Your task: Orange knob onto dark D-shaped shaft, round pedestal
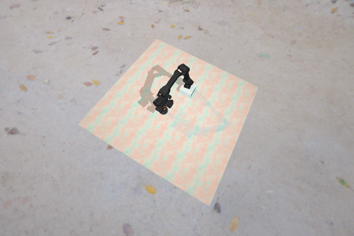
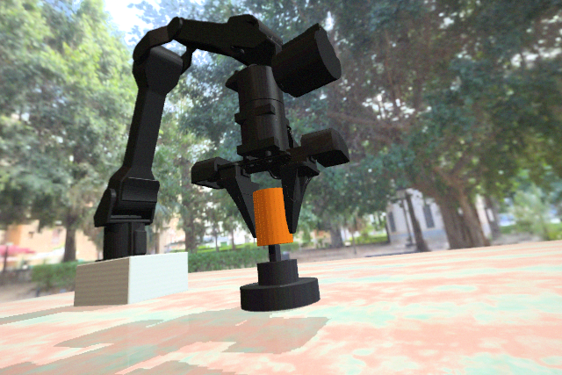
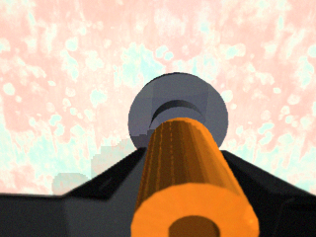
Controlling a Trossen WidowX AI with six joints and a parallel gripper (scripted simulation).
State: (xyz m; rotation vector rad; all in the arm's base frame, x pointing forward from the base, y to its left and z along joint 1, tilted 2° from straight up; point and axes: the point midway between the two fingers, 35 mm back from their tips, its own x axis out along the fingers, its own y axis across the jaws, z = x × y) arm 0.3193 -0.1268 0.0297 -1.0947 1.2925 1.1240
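Right now my gripper tip is 20 mm below the orange knob. Round my gripper tip: round pedestal: 40 mm below.
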